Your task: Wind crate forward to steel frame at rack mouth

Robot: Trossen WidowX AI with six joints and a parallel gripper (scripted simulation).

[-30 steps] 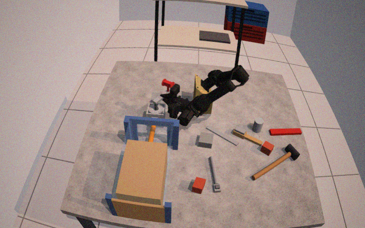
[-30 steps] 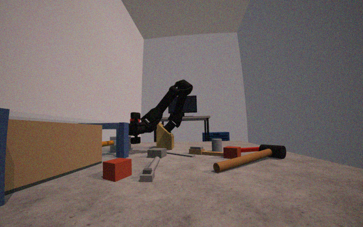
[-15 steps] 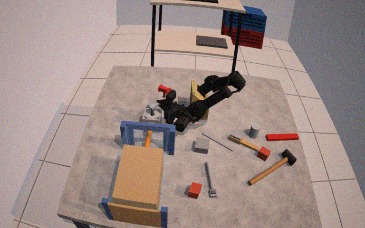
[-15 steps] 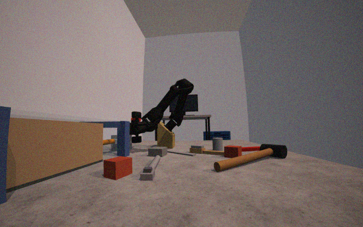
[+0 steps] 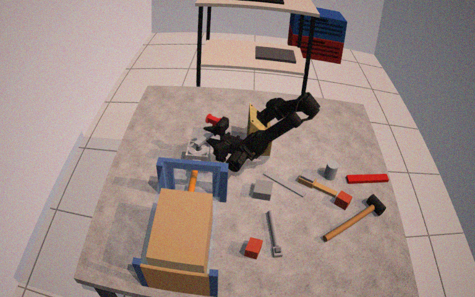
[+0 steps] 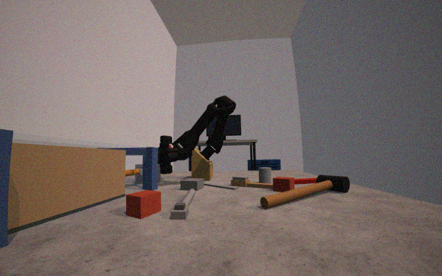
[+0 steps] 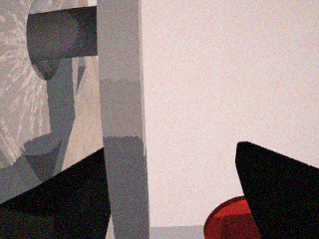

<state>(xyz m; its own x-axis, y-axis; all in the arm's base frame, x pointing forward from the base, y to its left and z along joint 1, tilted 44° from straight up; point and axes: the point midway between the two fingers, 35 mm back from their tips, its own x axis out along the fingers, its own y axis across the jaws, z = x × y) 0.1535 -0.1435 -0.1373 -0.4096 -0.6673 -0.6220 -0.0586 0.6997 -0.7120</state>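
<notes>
My gripper tip is now 10 mm past the grey crank arm, 20 mm to the right of it and 10 mm above it. From my gripper tip the other things lie so: grey winch: 30 mm ahead, 30 mm to the right, 100 mm below; red knob: 40 mm behind, 40 mm to the left, 20 mm above; blue frame: 200 mm ahead, 20 mm to the right, 30 mm below.
</notes>
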